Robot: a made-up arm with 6 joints.
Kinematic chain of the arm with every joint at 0, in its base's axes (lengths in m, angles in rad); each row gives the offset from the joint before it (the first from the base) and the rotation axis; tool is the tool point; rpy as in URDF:
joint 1: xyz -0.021 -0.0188 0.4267 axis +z
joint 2: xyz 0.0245 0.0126 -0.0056 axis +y
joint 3: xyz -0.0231 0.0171 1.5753 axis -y
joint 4: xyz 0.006 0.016 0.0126 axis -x
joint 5: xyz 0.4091 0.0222 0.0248 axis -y
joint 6: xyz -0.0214 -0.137 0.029 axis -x
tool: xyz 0.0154 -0.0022 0.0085 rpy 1.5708 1.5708 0
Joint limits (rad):
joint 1: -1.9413..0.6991
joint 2: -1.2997..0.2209
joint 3: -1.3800..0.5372
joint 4: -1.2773..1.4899
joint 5: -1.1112..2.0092
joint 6: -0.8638..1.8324
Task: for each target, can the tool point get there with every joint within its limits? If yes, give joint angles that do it. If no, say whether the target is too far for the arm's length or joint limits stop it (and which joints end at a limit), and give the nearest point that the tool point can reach.
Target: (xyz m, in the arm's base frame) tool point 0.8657 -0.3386 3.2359
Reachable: no: too far | nearest point 0.5698 -0.2319 2.2713 | short by 1.015 m
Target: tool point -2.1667 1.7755 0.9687
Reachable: no: too far | nearest point -1.3662 1.1061 1.1867 | short by 1.066 m
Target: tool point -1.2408 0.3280 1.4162
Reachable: yes | joints -0.3403 -1.1709 0.0636 -0.7245 -0.8095 -0.5027
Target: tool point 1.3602 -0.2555 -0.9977
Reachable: no: joint limits stop it (at a limit: joint 1, joint 2, joint 3, joint 4, joint 5, joint 6) | nearest point 0.3896 1.0244 0.6866 | short by 2.327 m
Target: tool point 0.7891 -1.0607 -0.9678
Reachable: no: joint limits stop it (at a limit: joint 1, joint 2, joint 3, joint 5) | nearest point -0.8128 -0.7320 0.6971 | short by 2.334 m
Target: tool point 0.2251 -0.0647 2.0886
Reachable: yes | joints -0.2143 -0.1208 -0.1954 0.8062 -0.5442 -0.0654
